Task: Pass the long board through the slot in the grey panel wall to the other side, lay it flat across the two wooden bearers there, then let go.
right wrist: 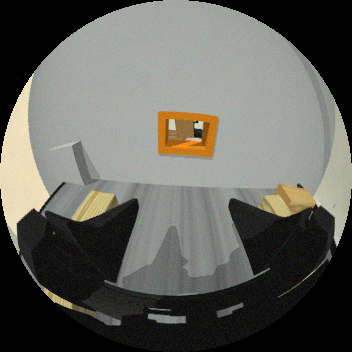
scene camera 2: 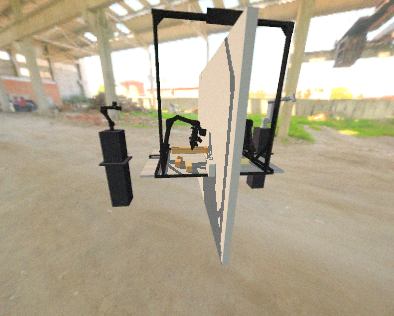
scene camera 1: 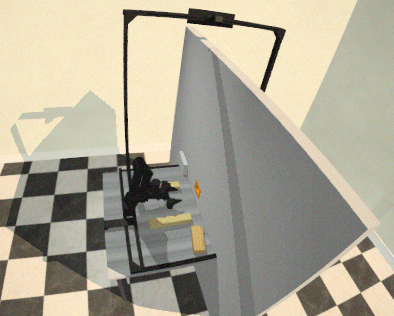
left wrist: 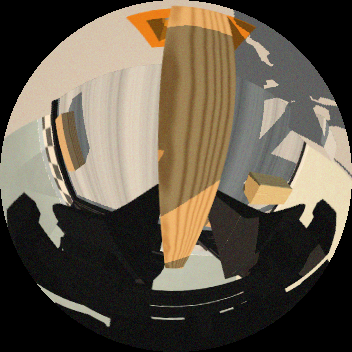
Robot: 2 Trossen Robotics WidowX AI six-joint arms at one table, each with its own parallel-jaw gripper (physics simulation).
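Frame: origin at the left arm's base, x ahead, y left, z up, level; metres.
Seen in the pictures: left gripper, fingertip midpoint: (scene camera 2: 191,149) (left wrist: 182,189); right gripper, fingertip midpoint: (right wrist: 185,204) (scene camera 1: 179,194); right arm's base, origin of the base link: (scene camera 2: 250,156) (scene camera 1: 129,211).
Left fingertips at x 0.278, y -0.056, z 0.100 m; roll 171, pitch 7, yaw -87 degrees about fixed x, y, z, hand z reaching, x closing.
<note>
A point is followed by its place in that frame.
The long board (left wrist: 197,110) @(x 0.340, y -0.055, z 0.123 m) (scene camera 2: 181,150) @(x 0.179, y -0.079, z 0.098 m) is held level above the table by my left gripper (left wrist: 182,189) @(x 0.278, y -0.056, z 0.100 m) (scene camera 2: 193,148) @(x 0.278, y -0.056, z 0.100 m), which is shut on it. Its far end overlaps the orange slot frame (left wrist: 140,22) (right wrist: 162,135) @(x 0.484, y -0.082, z 0.078 m) (scene camera 1: 198,190) @(x 0.470, y -0.052, z 0.060 m) in the left wrist view. Through the slot, the right wrist view shows the board's end (right wrist: 184,128) @(x 0.429, y -0.045, z 0.083 m); no board sticks out on that side of the grey panel wall (right wrist: 125,60) @(x 0.483, y -0.151, z 0.223 m) (scene camera 1: 280,200) @(x 0.483, y 0.527, z 0.690 m) (scene camera 2: 240,140) @(x 0.465, y -0.760, z 0.341 m). My right gripper (right wrist: 185,204) @(x 0.593, y -0.047, z 0.044 m) (scene camera 1: 178,194) @(x 0.593, y -0.047, z 0.044 m) is open and empty, facing the slot. Two pale wooden bearers (right wrist: 97,205) @(x 0.593, y -0.149, z 0.025 m) (scene camera 1: 170,221) @(x 0.688, y 0.122, z 0.024 m) lie either side of it.
A browner wooden block (scene camera 1: 198,239) @(x 0.558, y 0.265, z 0.018 m) (right wrist: 295,195) @(x 0.561, y 0.211, z 0.019 m) lies near the wall on the right arm's side. Two blocks (left wrist: 71,142) @(x 0.282, y 0.225, z 0.006 m) (left wrist: 270,189) @(x 0.250, y -0.233, z 0.031 m) lie on the table on the left arm's side. A grey upright piece (right wrist: 85,162) @(x 0.484, y -0.268, z 0.026 m) (scene camera 1: 183,164) @(x 0.509, y -0.290, z 0.067 m) stands at the wall's foot. A black frame surrounds the table.
</note>
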